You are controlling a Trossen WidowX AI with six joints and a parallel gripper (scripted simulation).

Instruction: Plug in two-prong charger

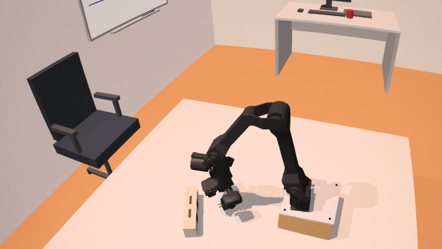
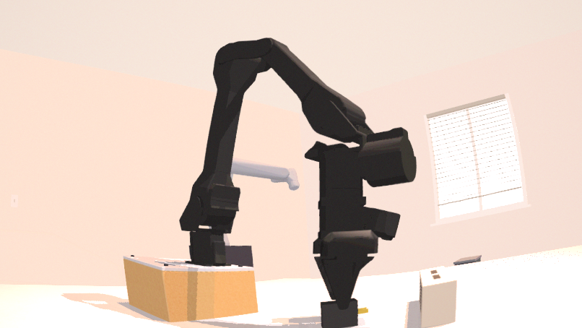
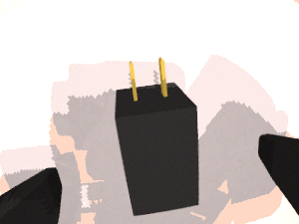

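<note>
Right now my gripper tip is 2 cm above the two-prong charger, 1 cm to the right of it and 1 cm short of it.
</note>
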